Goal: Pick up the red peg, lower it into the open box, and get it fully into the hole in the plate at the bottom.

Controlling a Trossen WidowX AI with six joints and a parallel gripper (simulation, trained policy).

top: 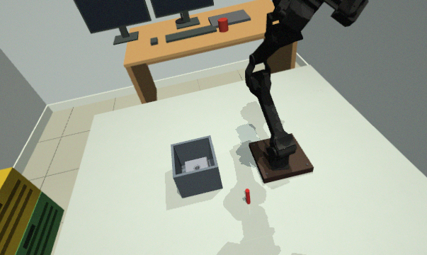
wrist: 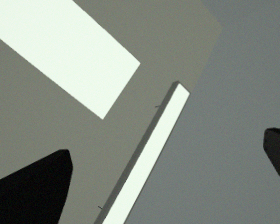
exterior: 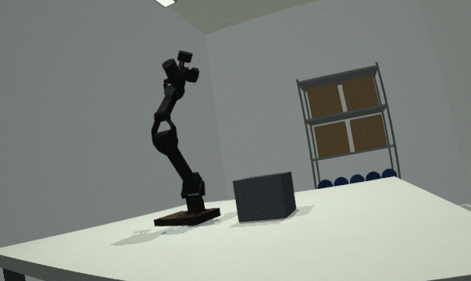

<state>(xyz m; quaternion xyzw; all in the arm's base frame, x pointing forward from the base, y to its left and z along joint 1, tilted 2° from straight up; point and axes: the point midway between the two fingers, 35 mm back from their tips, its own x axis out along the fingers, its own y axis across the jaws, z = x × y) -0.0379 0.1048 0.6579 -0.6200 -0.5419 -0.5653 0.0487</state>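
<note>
My gripper tip is 680 mm above the red peg, 190 mm short of it and 30 mm to the right of it. Also, from my gripper tip: pale plate (670 mm below, 370 mm ahead, 110 mm to the right).
</note>
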